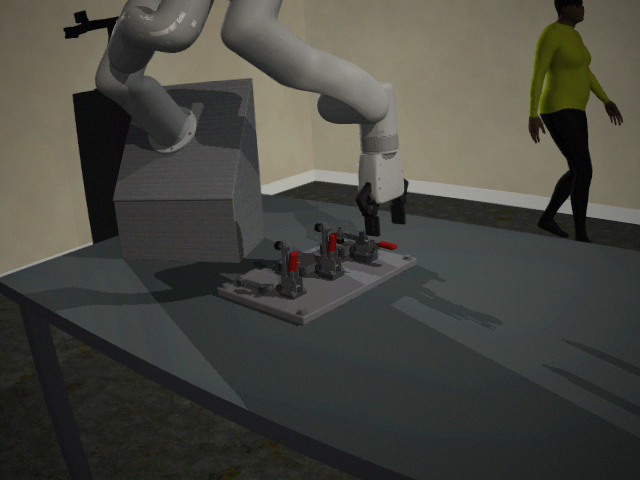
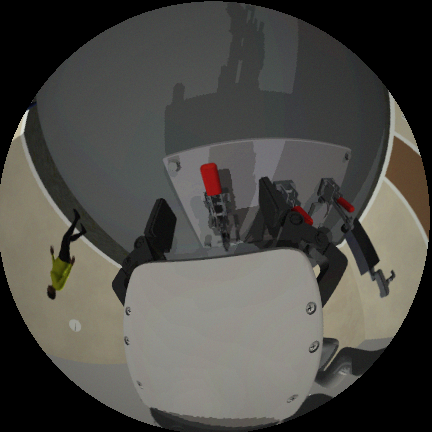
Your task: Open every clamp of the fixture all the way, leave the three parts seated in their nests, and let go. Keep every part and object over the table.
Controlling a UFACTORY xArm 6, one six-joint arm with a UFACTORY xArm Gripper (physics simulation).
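Places are measured from the arm's base along level axes (x right, y back, z down), in millimetres.
Pixels of known places: gripper, between the fingertips: [image 1: 386,229] [image 2: 212,198]; arm's base, origin of its link: [image 1: 173,130].
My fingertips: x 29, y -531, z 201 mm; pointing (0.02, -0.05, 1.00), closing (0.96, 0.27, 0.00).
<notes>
For each thing: its top centre in the pictures, then the offset to it from my fingertips. "spot": a spot on its surface instead. Level surfaces: height alone.
- fixture plate, centre of its top: [image 2: 278,202] [image 1: 320,272] dx +78, dy +116, dz +76 mm
- right-hand clamp, centre of its top: [image 2: 220,227] [image 1: 364,231] dx -18, dy +55, dz +14 mm
- middle clamp, a spot on its surface: [image 2: 286,188] [image 1: 333,272] spot: dx +94, dy +81, dz +65 mm
- left clamp, a spot on its surface: [image 1: 292,284] [image 2: 336,188] spot: dx +204, dy +113, dz +51 mm
- grey part, centre of its top: [image 1: 302,258] dx +63, dy +162, dz +55 mm
- flat part, centre of its top: [image 1: 261,277] [image 2: 316,218] dx +167, dy +199, dz +60 mm
- grey table, height of its surface: dz +91 mm
The fixture plate [image 1: 323,298] [image 2: 310,157] carries three clamps. The right-hand clamp [image 1: 364,249] [image 2: 217,207] has its red handle [image 1: 387,245] [image 2: 210,179] lying low and outward, with its arm low. The middle clamp [image 1: 329,264] [image 2: 286,188] and left clamp [image 1: 292,284] [image 2: 328,188] have raised arms and upright red handles. A grey part [image 1: 305,264] shows behind the middle and left clamps, and a flat part [image 1: 254,284] at the left; the third is hard to make out. My gripper [image 1: 385,222] [image 2: 212,198] is open and empty, above and behind the right-hand clamp.
The fixture stands on the grey table [image 1: 387,372] [image 2: 110,115]. A large grey block [image 1: 178,227] under the arm's base stands behind and left of it. A person in a yellow-green top [image 1: 563,72] [image 2: 60,270] is beyond the table.
</notes>
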